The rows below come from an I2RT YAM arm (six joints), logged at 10 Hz.
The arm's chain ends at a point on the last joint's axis. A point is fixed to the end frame.
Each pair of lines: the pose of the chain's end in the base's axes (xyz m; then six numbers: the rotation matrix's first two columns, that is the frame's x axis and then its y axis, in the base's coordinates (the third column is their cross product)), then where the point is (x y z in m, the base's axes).
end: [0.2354 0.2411 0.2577 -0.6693 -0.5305 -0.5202 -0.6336 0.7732 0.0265]
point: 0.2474 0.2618 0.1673
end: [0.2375 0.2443 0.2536 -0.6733 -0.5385 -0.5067 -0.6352 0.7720 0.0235]
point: 0.2485 0.2639 0.1628
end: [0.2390 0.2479 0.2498 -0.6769 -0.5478 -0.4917 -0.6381 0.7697 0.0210]
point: 0.2489 0.2664 0.1587
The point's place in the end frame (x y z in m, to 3 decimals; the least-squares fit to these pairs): 0.028 0.006 0.089
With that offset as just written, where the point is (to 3 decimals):
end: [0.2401 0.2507 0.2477 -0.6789 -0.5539 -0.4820 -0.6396 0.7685 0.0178]
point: 0.249 0.268 0.156
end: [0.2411 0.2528 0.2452 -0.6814 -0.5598 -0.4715 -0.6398 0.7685 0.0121]
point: 0.250 0.269 0.154
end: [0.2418 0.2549 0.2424 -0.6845 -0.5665 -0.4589 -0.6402 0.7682 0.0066]
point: 0.250 0.270 0.151
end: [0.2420 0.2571 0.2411 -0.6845 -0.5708 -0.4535 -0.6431 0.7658 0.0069]
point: 0.250 0.272 0.149
